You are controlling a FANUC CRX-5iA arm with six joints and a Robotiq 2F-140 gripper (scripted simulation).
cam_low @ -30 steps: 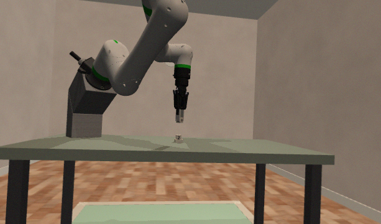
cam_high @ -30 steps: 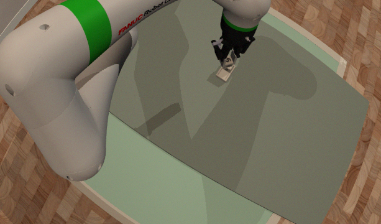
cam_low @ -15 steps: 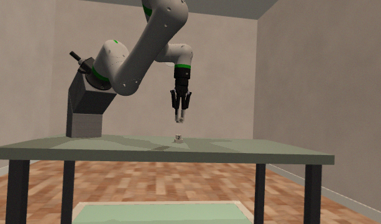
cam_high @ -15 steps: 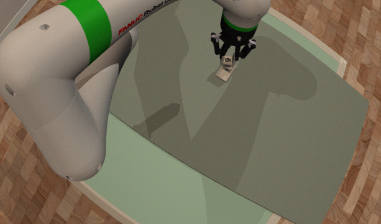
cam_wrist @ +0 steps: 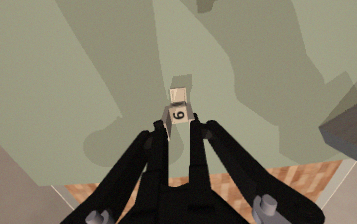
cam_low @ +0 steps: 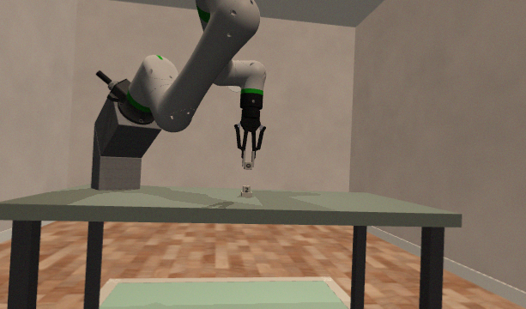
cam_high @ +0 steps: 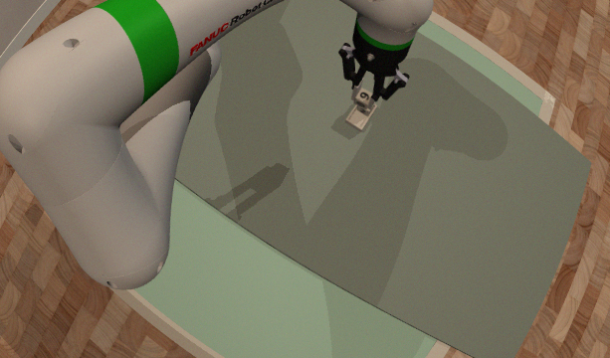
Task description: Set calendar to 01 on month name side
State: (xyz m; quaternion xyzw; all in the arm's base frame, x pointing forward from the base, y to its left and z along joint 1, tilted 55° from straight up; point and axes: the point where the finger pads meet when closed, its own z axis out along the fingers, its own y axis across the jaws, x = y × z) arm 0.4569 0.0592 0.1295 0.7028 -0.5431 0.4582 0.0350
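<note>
Right now my hand is 2 cm to the right of the calendar tray and 14 cm above it.
</note>
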